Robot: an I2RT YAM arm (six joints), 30 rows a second.
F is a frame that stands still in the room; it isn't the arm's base.
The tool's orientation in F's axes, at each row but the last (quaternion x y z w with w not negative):
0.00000, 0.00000, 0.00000, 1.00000
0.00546, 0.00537, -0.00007, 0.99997
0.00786, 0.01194, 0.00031, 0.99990
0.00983, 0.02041, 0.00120, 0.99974
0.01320, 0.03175, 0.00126, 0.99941
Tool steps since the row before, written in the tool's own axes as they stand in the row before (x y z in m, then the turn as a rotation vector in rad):
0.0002, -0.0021, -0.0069, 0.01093, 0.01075, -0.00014
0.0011, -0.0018, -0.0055, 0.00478, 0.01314, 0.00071
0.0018, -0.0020, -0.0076, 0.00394, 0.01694, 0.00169
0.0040, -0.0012, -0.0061, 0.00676, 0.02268, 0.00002
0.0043, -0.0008, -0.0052, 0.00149, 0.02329, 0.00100
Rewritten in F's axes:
0.0002, -0.0021, -0.0069, 0.01093, 0.01075, -0.00014
0.0010, -0.0017, -0.0055, 0.00479, 0.01313, 0.00080
0.0016, -0.0019, -0.0077, 0.00397, 0.01691, 0.00186
0.0037, -0.0011, -0.0063, 0.00671, 0.02269, 0.00019
0.0040, -0.0006, -0.0055, 0.00151, 0.02326, 0.00152

